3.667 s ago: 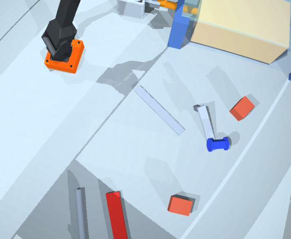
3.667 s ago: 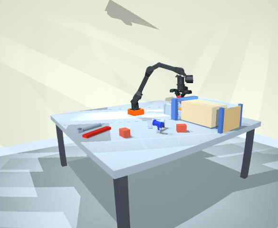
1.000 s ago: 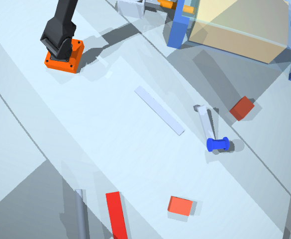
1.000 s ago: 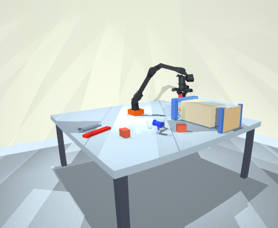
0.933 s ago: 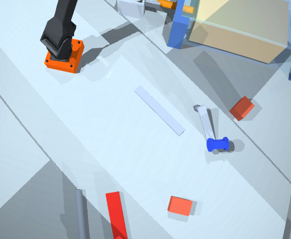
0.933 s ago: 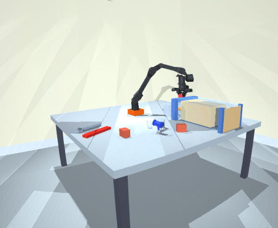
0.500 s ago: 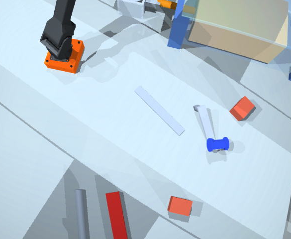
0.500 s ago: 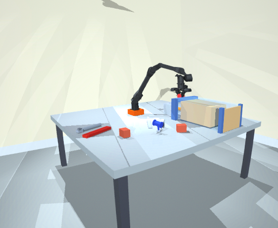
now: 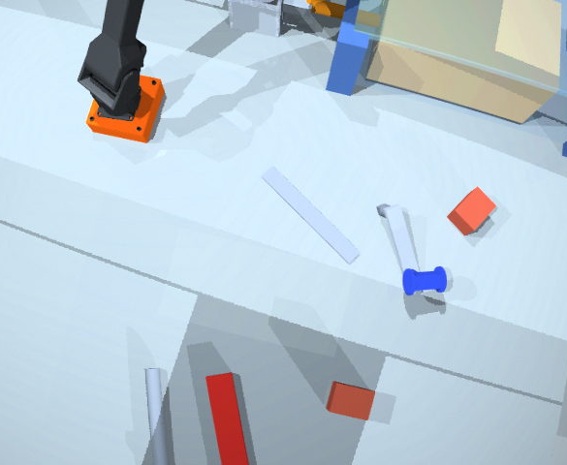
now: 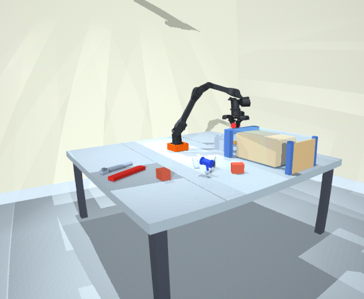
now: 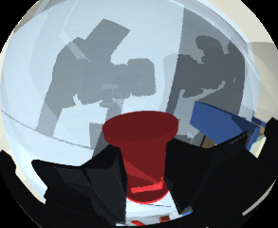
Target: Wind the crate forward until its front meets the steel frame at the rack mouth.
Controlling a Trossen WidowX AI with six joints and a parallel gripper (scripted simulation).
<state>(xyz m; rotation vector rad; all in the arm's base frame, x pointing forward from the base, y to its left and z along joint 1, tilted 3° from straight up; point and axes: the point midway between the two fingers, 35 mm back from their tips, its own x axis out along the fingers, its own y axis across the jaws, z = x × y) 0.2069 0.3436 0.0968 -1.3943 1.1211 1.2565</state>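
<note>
Right now my gripper tip is 10 mm past the grey crank handle, 40 mm to the left of it and 10 mm above it. Round my gripper tip: red knob 20 mm above; round winch 30 mm behind, 110 mm to the right, 80 mm below; blue steel frame 140 mm ahead, 110 mm to the right, 10 mm below.
</note>
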